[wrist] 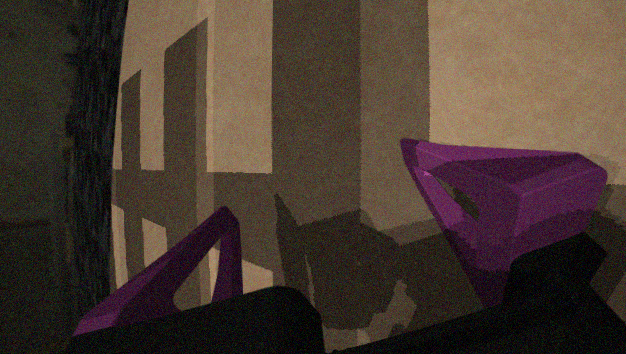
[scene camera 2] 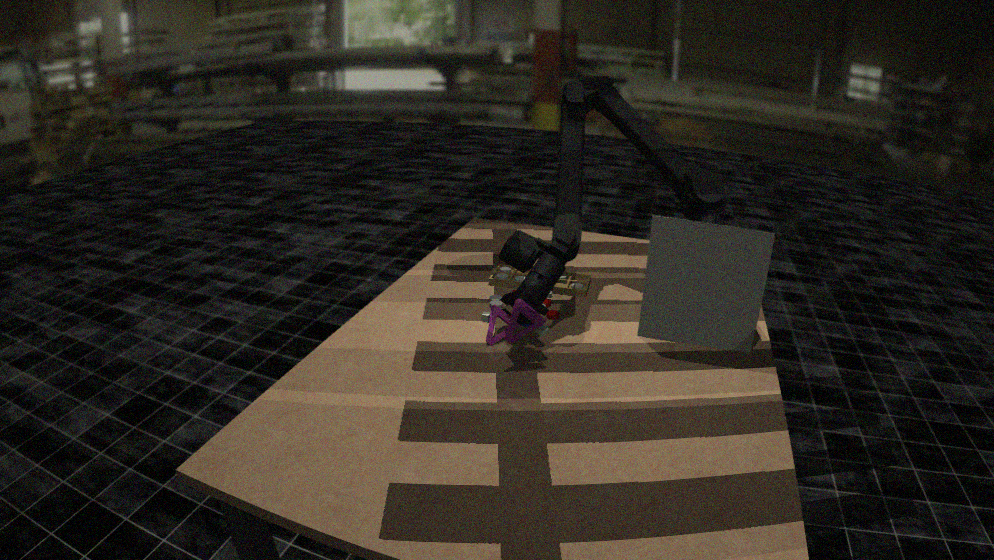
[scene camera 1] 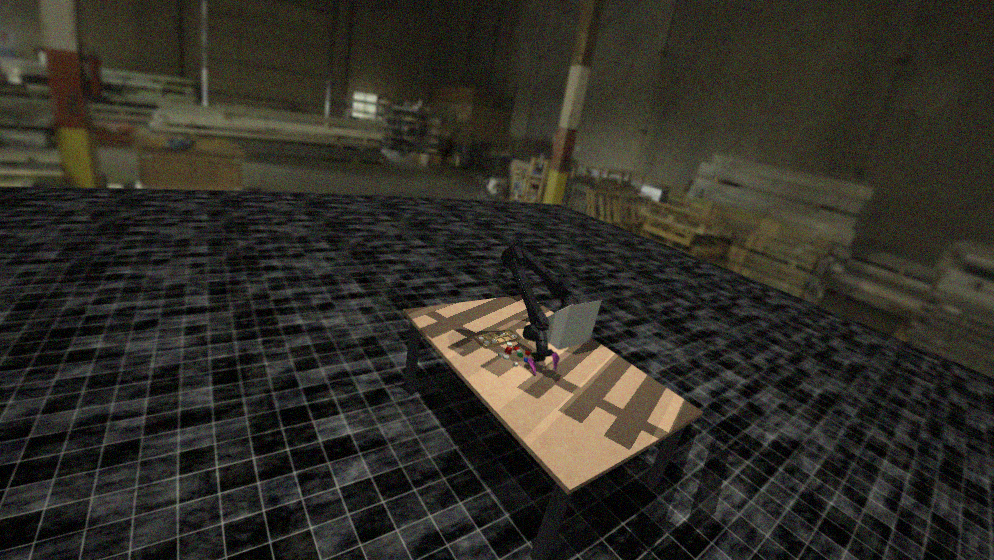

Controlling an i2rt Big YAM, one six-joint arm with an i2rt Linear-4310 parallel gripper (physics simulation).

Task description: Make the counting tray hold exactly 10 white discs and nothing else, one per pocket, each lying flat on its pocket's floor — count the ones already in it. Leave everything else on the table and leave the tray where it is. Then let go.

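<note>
The counting tray lies at the far part of the table, behind the arm in the second scene view. Pale discs show in some of its pockets, but their number is too small and hidden to tell. Loose white pieces lie in front of the tray, among red pieces, a green disc and a blue disc. My gripper is open and empty, low over the table beside the loose pieces. The arm hides part of the tray and pieces in the second scene view.
A grey upright panel stands on the table, to the right of the gripper in both scene views. A small pale block lies near the fingers. Dark shadow bands cross the wooden table.
</note>
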